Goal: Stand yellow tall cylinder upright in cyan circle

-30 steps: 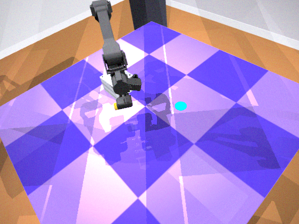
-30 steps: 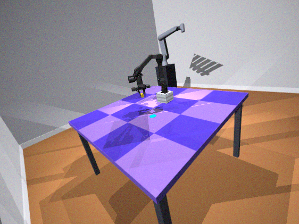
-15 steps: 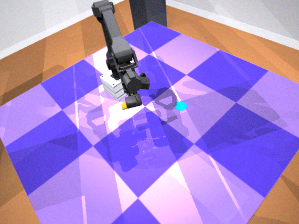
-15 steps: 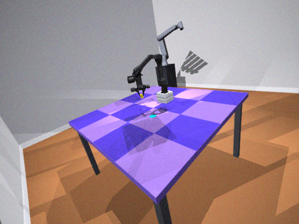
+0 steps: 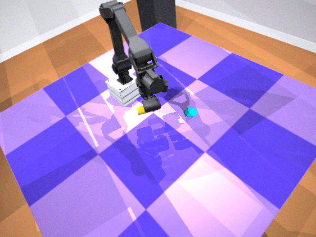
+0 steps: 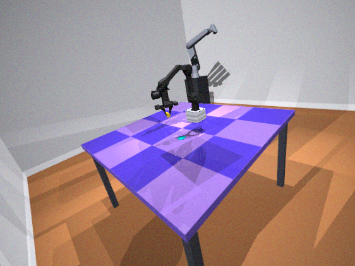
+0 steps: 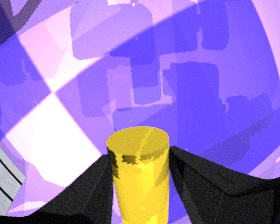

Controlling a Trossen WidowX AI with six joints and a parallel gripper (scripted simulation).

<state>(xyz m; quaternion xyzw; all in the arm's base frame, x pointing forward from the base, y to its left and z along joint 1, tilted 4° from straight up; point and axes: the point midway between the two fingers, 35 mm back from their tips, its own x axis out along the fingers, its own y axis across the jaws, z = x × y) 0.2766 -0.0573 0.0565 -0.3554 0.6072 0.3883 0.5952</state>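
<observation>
The cyan circle is 6 cm ahead of my gripper tip, 18 cm to the left of it and 14 cm below it. The rest, counted from my gripper tip: yellow cylinder: 1 cm behind, 2 cm to the right.
</observation>
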